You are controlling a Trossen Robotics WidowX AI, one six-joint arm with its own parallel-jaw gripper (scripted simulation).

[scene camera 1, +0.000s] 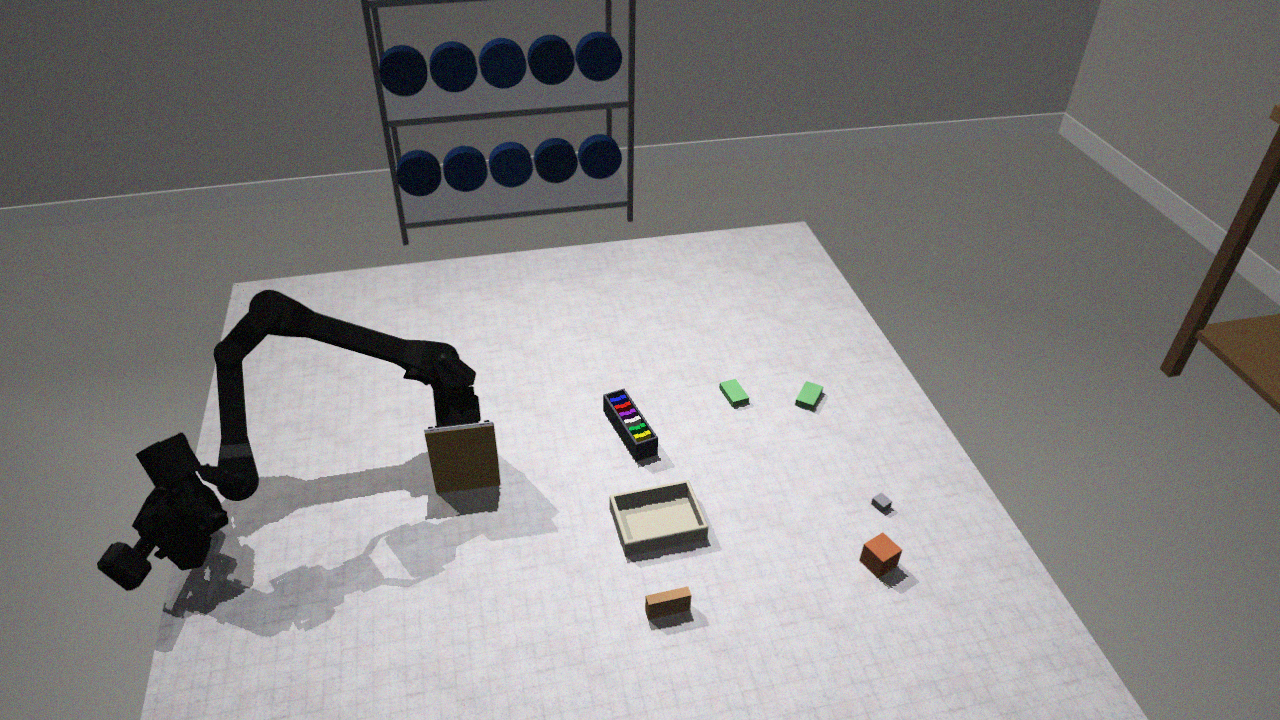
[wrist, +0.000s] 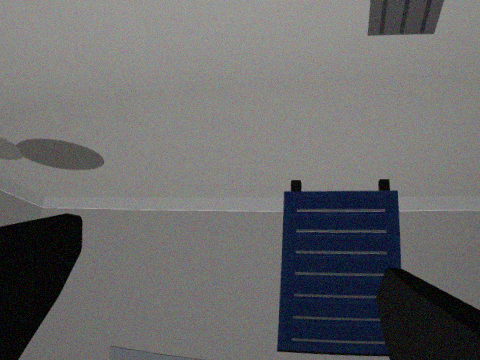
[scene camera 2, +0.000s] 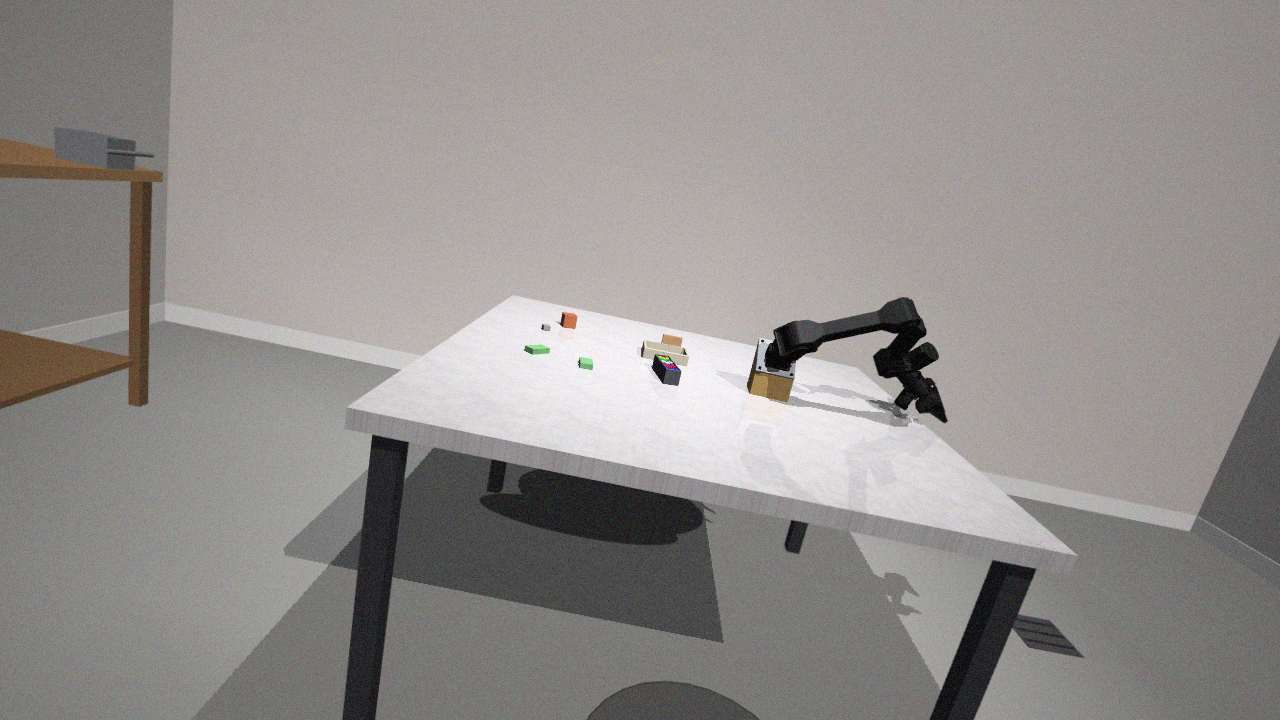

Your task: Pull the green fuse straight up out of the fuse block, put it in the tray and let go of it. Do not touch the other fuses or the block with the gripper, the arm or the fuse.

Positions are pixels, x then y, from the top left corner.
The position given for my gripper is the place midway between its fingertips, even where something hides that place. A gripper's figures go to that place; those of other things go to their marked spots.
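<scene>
My gripper (scene camera 1: 119, 547), 1.56 m from the lens. Beige tray (scene camera 1: 664, 516), 1.42 m from the lens. Orange cube (scene camera 1: 880, 555), 1.38 m from the lens. Tan block (scene camera 1: 675, 601), 1.29 m from the lens.
</scene>
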